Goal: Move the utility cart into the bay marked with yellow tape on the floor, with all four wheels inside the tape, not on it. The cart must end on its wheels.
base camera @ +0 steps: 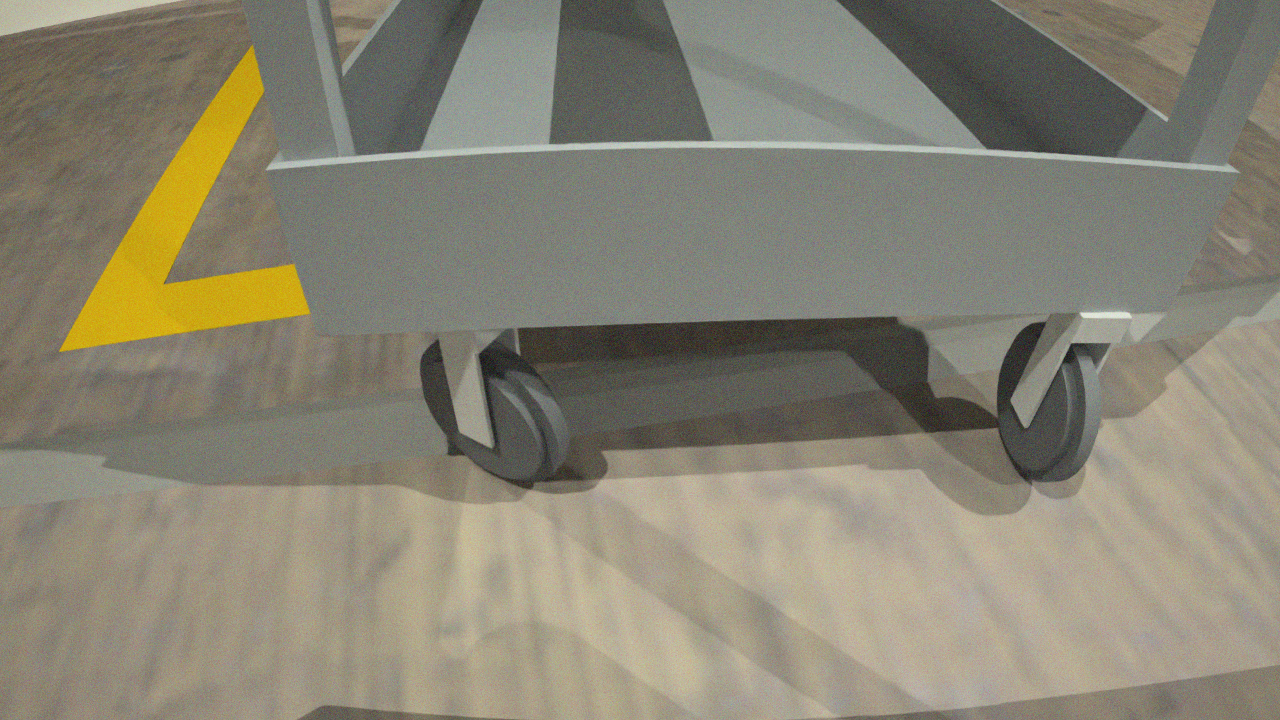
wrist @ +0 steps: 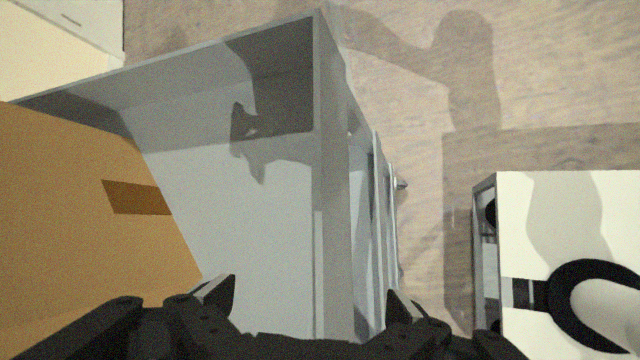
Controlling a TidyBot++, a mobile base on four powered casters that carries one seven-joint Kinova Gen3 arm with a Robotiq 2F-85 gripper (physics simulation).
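Pixels of known places: gripper, fingertip midpoint: (wrist: pixel 309 298); arm's base at its link origin: (wrist: pixel 602 305).
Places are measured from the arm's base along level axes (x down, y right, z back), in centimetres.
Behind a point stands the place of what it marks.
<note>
The grey utility cart (base camera: pixel 751 237) @[x 22.0, y 5.5, z -37.3 cm] (wrist: pixel 332 200) @[x -44.0, y 14.6, z -37.9 cm] stands upright close in front of the base; its two near wheels (base camera: pixel 510 411) @[x 32.3, y -5.9, z -36.6 cm] (base camera: pixel 1047 402) @[x 33.2, y 25.0, z -38.2 cm] rest on the floor, outside the tape. The yellow tape (base camera: pixel 170 214) @[x 39.6, y -47.8, z -70.3 cm] shows a corner at the left in the base view; its near strip passes out of sight behind the cart's end panel. The far wheels are hidden. In the wrist view my gripper (wrist: pixel 309 298) @[x -51.0, y 8.6, z -36.8 cm] is open, with one finger over the cart's top tray and the other outside its end wall. The wall lies between the fingers in the picture; whether it is at fingertip depth I cannot tell.
A brown cardboard box (wrist: pixel 75 240) @[x -50.8, y 10.1, z -58.7 cm] sits in the cart's top tray, at the left in the wrist view. My own white base (wrist: pixel 550 220) @[x 1.4, y 14.9, z -6.2 cm] shows at the lower right. A pale cabinet-like object (wrist: pixel 60 45) stands at the upper left, beyond the cart.
</note>
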